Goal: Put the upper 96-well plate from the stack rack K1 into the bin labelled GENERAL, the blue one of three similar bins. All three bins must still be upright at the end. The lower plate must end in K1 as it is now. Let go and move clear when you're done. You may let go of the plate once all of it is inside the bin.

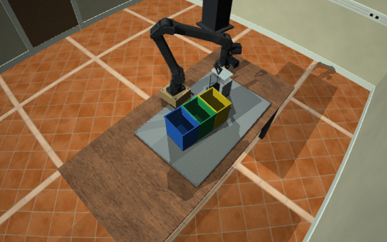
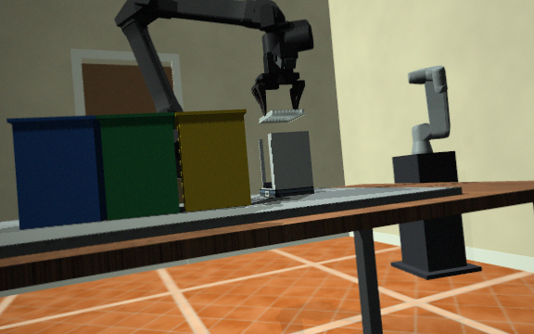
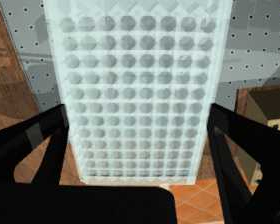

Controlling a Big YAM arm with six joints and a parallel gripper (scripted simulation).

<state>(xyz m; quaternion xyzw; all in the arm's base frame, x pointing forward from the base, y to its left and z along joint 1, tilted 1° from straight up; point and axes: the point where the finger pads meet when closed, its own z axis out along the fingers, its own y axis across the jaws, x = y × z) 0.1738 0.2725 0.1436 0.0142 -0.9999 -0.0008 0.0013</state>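
My gripper is now 14 cm short of the blue bin, 46 cm to the left of it and 12 cm above it. Round my hand: white 96-well plate 1 cm below; yellow bin 14 cm ahead, 20 cm to the right, 12 cm below; green bin 14 cm ahead, 33 cm to the right, 12 cm below.
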